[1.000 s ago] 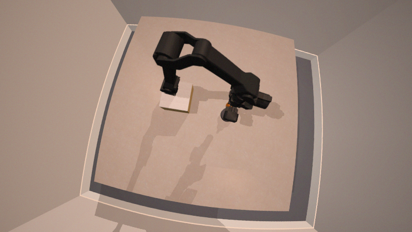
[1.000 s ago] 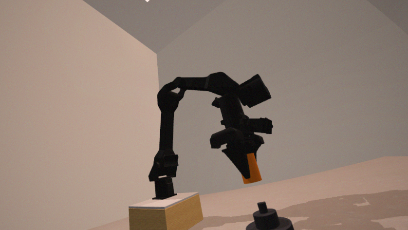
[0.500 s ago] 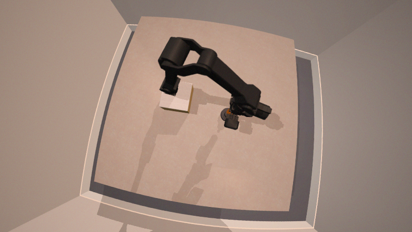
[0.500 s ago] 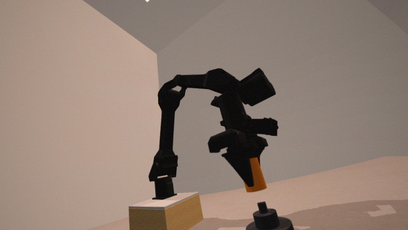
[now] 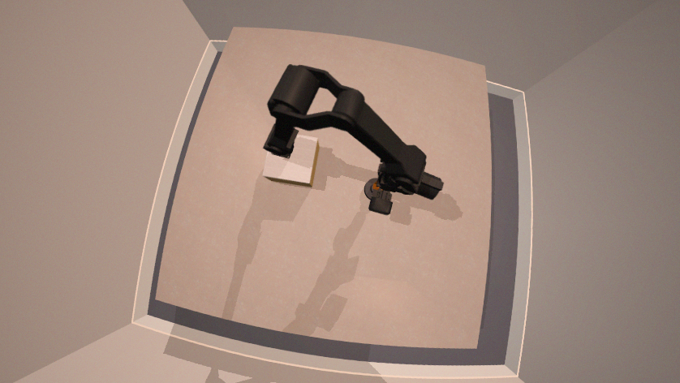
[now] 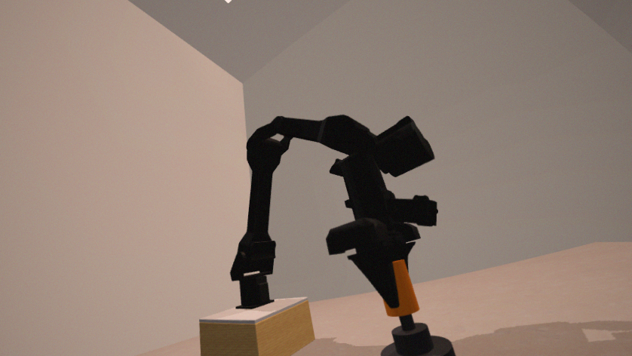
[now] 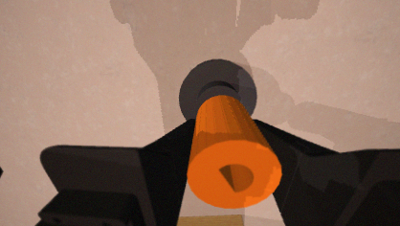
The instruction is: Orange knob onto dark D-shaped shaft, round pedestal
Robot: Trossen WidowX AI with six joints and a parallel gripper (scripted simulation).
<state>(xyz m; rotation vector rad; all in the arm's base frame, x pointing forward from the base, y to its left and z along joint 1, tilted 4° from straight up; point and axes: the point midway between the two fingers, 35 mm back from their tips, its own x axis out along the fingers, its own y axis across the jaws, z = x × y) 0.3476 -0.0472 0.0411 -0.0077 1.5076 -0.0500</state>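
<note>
Right now my gripper tip is 2 cm below the orange knob. The rest, counted from my gripper tip: round dark pedestal (4 cm below).
</note>
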